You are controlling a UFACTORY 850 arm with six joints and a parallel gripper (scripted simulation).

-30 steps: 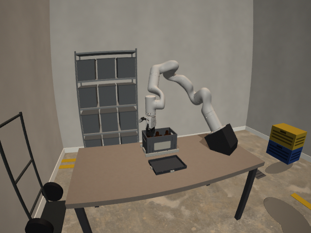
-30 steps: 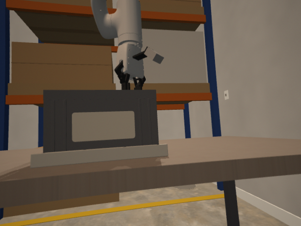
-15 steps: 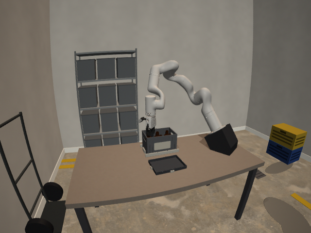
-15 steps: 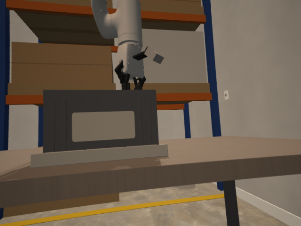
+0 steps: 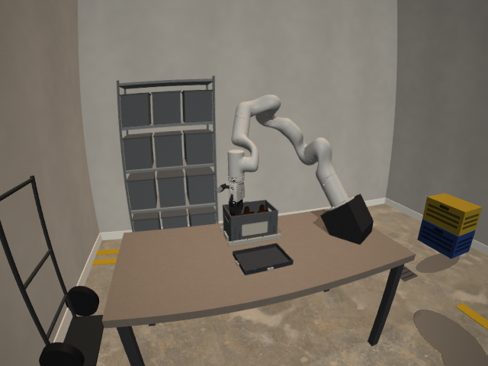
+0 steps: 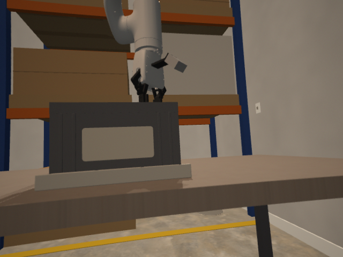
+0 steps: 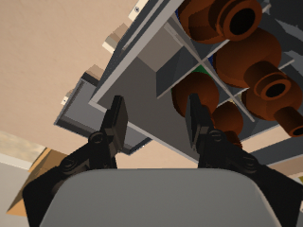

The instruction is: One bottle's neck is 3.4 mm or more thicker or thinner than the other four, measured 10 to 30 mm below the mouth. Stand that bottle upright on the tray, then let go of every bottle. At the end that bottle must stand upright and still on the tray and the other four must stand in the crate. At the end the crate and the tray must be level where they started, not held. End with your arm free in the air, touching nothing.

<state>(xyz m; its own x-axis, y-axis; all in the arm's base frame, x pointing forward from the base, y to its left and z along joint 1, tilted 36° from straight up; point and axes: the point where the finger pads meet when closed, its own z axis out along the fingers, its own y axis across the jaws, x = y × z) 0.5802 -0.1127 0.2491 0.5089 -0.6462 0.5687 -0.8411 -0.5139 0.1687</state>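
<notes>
Now: hand 10 cm past the dark grey crate, 2 cm to the left of it and 12 cm above it. Round my hand: black tray 25 cm to the left, 19 cm below; then bottle 20 cm behind, 4 cm to the right, 11 cm below.
</notes>
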